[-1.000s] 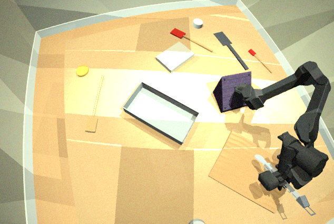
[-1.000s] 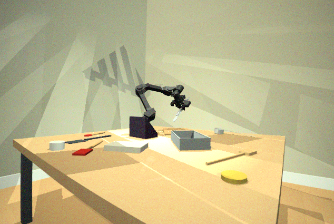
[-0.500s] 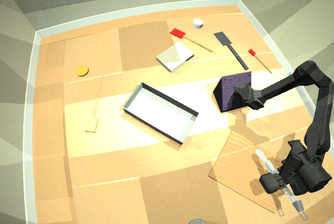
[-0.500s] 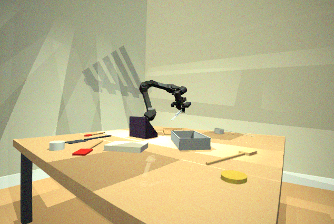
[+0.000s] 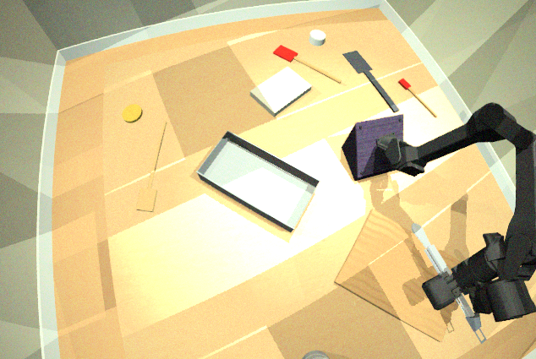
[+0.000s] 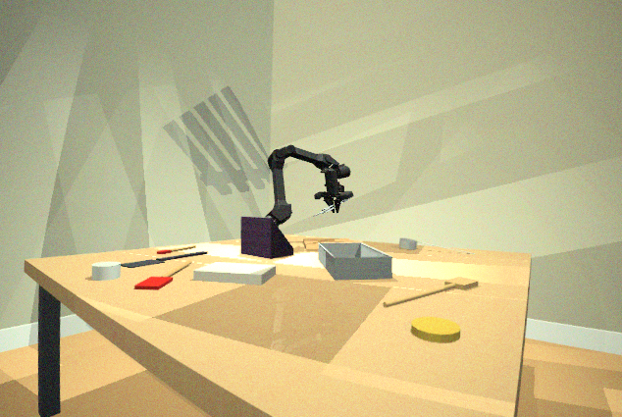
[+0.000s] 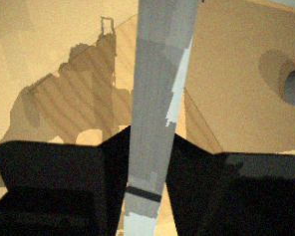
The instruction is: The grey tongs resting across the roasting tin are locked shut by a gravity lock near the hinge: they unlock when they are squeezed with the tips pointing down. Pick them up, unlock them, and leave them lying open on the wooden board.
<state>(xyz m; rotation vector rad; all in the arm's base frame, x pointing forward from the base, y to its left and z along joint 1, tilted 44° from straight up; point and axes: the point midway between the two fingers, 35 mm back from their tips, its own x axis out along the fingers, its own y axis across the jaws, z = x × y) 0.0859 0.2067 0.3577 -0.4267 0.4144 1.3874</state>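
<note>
The wooden board is 150 mm below my gripper tip and 40 mm to the right of it. The rest, counted from my gripper tip: white slab (740 mm to the right, 140 mm below, 90 mm ahead); grey roasting tin (460 mm to the right, 290 mm ahead, 130 mm below); dark spatula (720 mm to the right, 270 mm behind, 150 mm below).
</note>
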